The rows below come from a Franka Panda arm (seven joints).
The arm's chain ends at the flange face. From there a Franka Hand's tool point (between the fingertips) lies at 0.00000 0.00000 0.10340 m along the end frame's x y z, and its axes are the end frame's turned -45 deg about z.
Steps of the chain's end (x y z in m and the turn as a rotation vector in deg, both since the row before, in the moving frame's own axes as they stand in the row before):
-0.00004 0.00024 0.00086 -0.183 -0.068 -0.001
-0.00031 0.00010 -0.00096 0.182 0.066 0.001
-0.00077 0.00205 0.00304 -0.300 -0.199 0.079
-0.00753 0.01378 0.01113 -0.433 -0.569 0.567
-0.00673 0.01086 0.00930 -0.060 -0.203 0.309
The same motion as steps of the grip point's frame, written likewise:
-0.00052 0.00029 0.00086 -0.081 -0.177 -0.001
0.00003 -0.00030 -0.00096 0.082 0.175 0.001
-0.00263 0.00103 0.00304 -0.071 -0.353 0.079
-0.01635 0.00424 0.01112 0.096 -0.709 0.567
-0.01277 0.00274 0.00930 0.101 -0.186 0.309

